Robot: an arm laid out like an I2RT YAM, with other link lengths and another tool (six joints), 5 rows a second.
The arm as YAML. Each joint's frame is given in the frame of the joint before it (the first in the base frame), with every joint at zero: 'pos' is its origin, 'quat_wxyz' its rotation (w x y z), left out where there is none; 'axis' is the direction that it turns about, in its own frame. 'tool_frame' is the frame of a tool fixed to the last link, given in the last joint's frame.
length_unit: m
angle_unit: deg
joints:
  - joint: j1
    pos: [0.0, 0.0, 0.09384]
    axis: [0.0, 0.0, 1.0]
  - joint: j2
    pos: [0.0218, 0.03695, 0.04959]
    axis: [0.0, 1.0, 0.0]
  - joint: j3
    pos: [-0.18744, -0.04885, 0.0]
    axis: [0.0, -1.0, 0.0]
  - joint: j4
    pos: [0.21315, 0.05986, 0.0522]
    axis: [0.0, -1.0, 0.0]
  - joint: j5
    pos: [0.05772, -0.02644, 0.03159]
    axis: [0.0, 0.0, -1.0]
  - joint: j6
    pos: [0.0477, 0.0, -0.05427]
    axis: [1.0, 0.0, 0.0]
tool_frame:
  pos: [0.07, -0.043, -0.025]
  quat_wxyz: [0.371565, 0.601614, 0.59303, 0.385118]
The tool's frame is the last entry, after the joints.
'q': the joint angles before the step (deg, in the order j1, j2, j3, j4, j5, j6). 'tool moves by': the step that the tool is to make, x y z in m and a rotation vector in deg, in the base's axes. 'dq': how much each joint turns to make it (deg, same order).
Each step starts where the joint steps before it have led.
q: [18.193 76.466 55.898 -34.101 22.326 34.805]
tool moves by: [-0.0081 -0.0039 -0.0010 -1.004 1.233 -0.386]
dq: [0.009 -1.303 -1.228 -1.561 0.693 0.003]
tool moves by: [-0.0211 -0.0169 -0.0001 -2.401 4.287 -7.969]
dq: [-1.857 -0.014 0.183 -7.229 3.968 5.251]
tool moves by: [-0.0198 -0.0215 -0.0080 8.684 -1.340 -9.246]
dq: [-10.008 -8.517 -6.073 -0.778 -7.647 3.442]
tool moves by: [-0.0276 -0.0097 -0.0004 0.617 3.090 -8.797]
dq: [-2.980 -3.447 -1.940 -6.605 1.758 5.983]
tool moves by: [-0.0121 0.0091 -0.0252 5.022 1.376 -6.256]
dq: [-0.558 0.525 -5.265 2.103 -2.645 7.617]
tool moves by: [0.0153 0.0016 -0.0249 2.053 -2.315 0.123]
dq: [-1.139 4.480 -3.354 10.376 -2.283 -0.499]
